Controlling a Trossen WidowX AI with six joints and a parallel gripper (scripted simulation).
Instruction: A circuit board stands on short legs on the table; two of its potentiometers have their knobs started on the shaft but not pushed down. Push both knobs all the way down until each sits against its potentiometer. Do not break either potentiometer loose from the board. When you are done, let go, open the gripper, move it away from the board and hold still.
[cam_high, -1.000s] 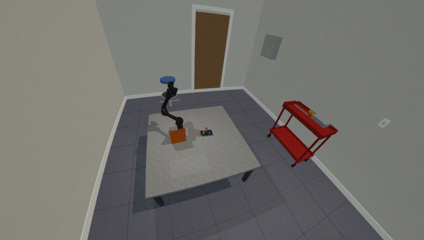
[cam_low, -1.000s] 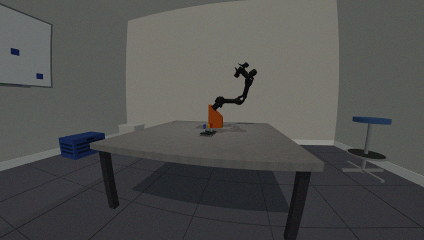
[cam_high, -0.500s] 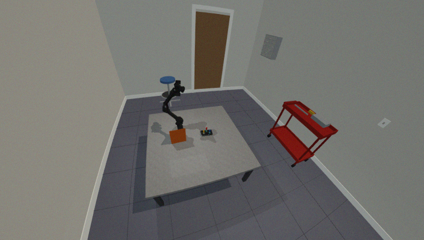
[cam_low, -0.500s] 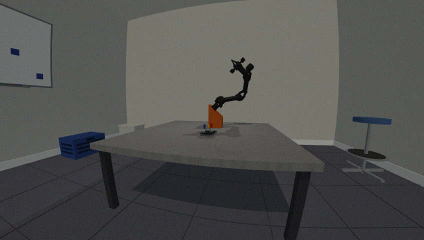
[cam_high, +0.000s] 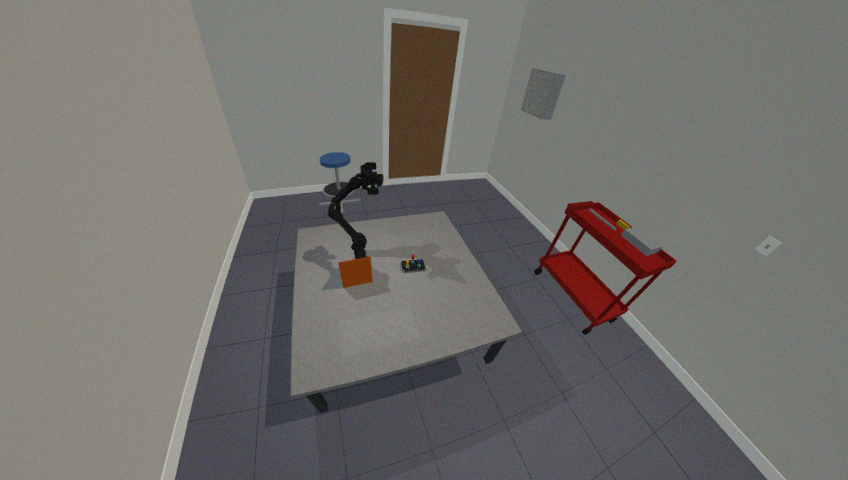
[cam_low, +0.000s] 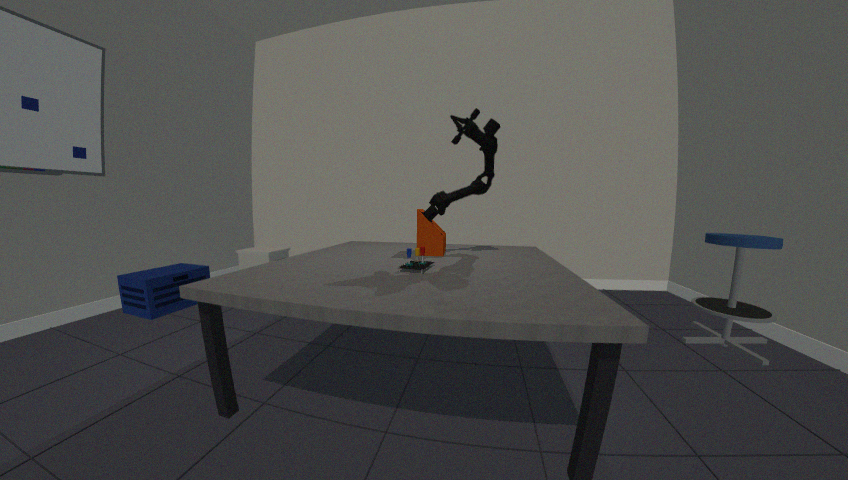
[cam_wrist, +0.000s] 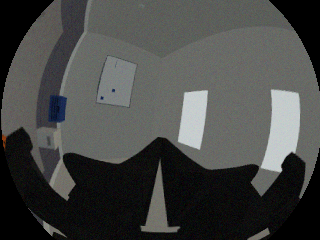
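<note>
Right now the red knob is 23 cm ahead of my gripper tip, 7 cm to the right of it and 60 cm below it. The rest, counted from my gripper tip: blue knob: 26 cm ahead, 12 cm to the right, 60 cm below.
</note>
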